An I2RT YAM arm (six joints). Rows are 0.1 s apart.
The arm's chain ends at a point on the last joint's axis. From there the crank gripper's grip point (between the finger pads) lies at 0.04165 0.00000 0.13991 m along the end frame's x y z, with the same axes.
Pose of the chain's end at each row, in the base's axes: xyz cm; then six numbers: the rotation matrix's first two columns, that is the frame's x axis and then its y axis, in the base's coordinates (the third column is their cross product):
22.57, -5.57, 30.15, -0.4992, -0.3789, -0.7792, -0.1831, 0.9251, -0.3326
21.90, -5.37, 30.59, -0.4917, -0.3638, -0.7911, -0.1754, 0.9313, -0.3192
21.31, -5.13, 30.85, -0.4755, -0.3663, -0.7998, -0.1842, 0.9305, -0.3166
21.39, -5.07, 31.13, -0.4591, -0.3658, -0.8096, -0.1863, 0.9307, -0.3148
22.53, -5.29, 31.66, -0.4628, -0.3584, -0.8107, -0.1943, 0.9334, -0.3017
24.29, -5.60, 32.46, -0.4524, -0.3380, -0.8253, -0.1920, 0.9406, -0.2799
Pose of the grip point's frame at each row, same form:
32.34, -7.47, 19.47, -0.4992, -0.3789, -0.7792, -0.1831, 0.9251, -0.3326
31.78, -7.14, 20.00, -0.4917, -0.3638, -0.7911, -0.1754, 0.9313, -0.3192
31.36, -6.70, 20.38, -0.4755, -0.3663, -0.7998, -0.1842, 0.9305, -0.3166
31.63, -6.51, 20.83, -0.4591, -0.3658, -0.8096, -0.1863, 0.9307, -0.3148
32.70, -6.53, 21.27, -0.4628, -0.3584, -0.8107, -0.1943, 0.9334, -0.3017
34.59, -6.56, 22.16, -0.4524, -0.3380, -0.8253, -0.1920, 0.9406, -0.2799

